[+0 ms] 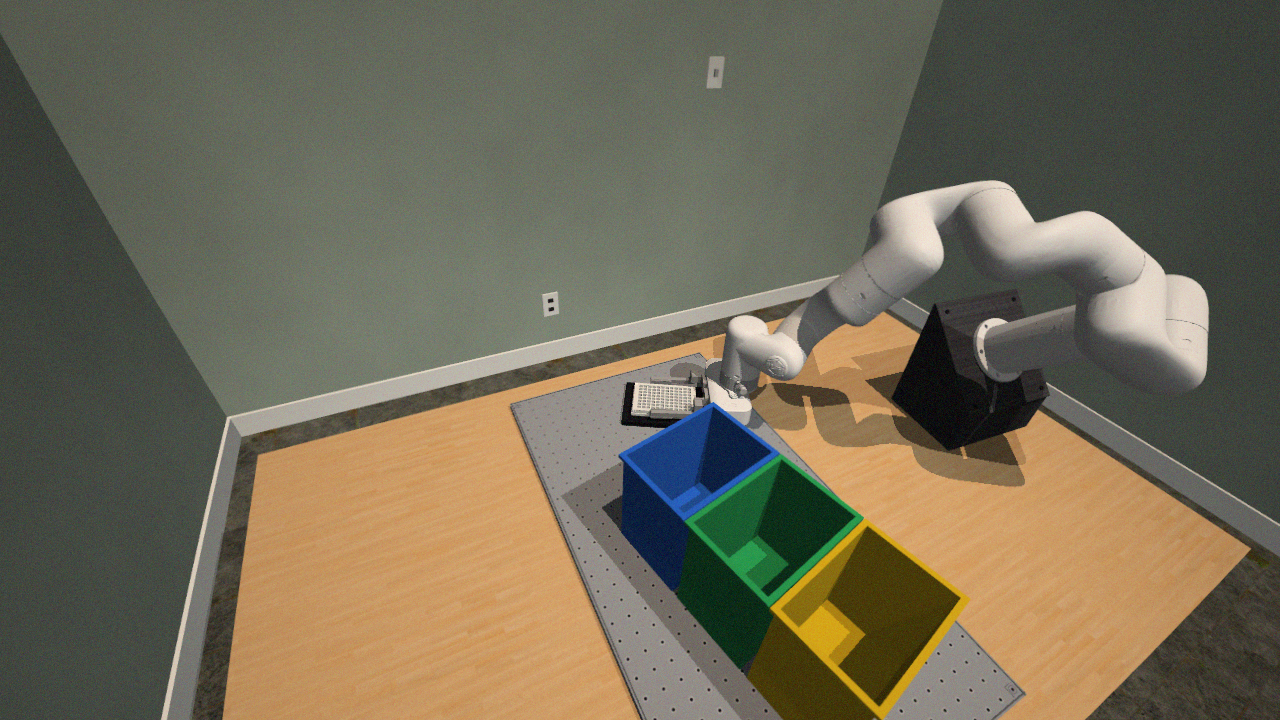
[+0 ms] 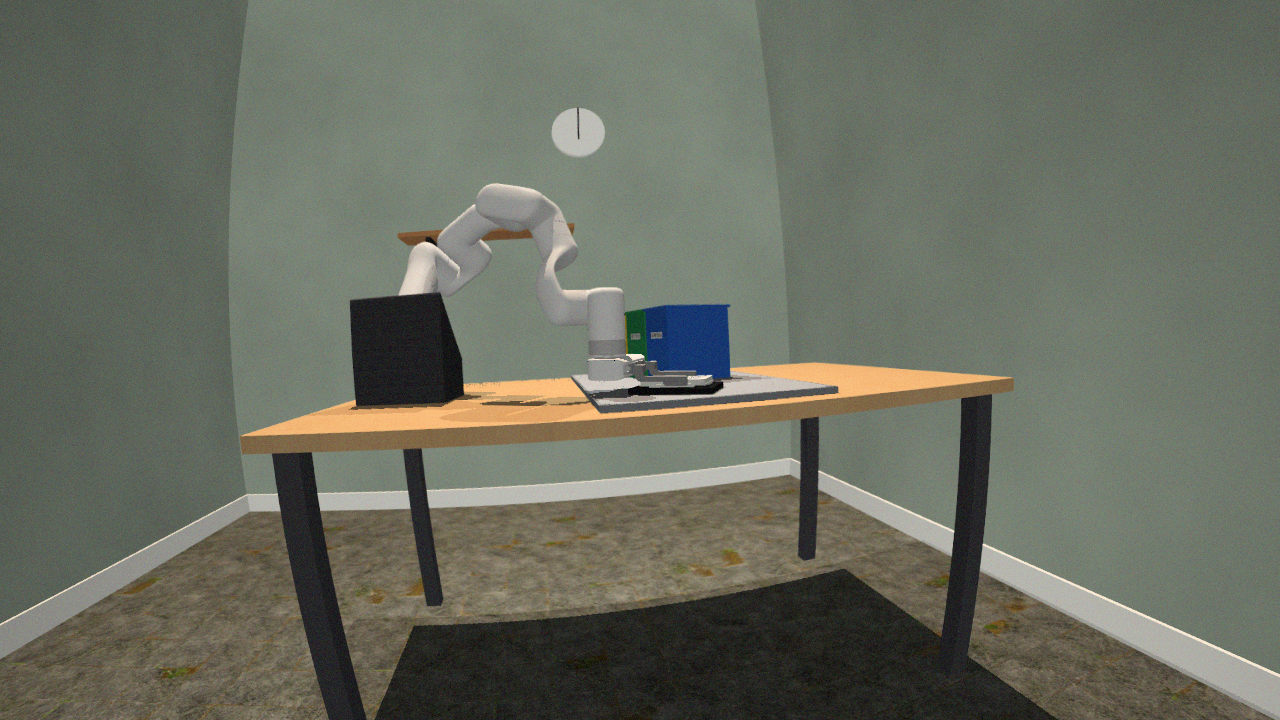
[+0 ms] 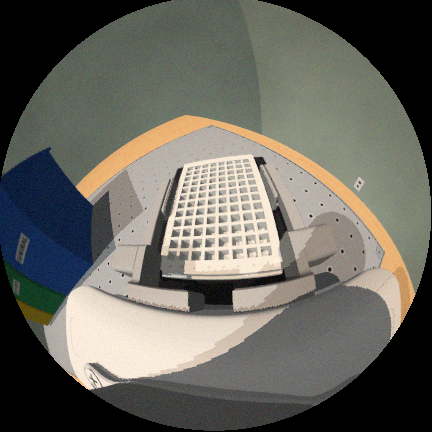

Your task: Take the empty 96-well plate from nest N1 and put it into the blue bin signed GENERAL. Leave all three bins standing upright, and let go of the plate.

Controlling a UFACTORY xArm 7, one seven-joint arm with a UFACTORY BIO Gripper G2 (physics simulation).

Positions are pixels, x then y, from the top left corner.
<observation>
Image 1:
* my gripper: 650,397
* blue bin: 667,478
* white 96-well plate: 646,396
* green bin: 745,550
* yellow bin: 856,629
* black nest: 644,421
</observation>
